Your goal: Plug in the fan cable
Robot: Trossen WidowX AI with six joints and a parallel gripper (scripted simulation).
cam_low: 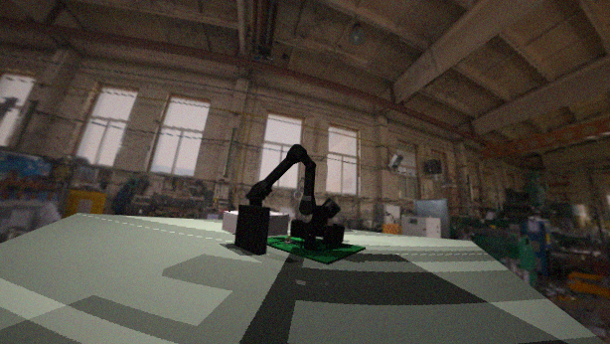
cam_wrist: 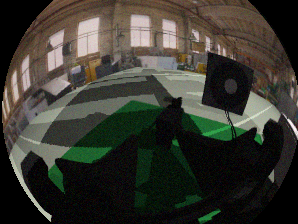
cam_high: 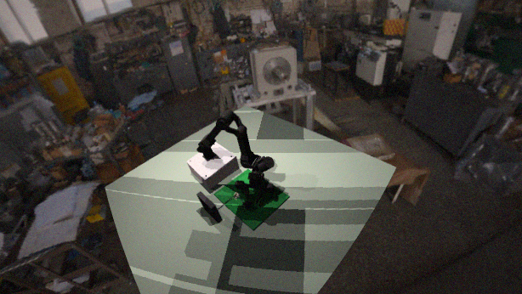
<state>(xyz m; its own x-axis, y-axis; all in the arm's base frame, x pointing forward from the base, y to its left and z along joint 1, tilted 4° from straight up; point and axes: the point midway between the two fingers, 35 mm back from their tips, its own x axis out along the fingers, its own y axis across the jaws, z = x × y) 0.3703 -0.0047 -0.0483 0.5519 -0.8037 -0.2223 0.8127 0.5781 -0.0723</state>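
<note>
Right now the dark plug is 1 cm behind my gripper tip and 2 cm to the right of it. Round my gripper tip: green board: 5 cm behind, 3 cm to the left, 4 cm below; black fan: 10 cm behind, 16 cm to the right, 4 cm above.
</note>
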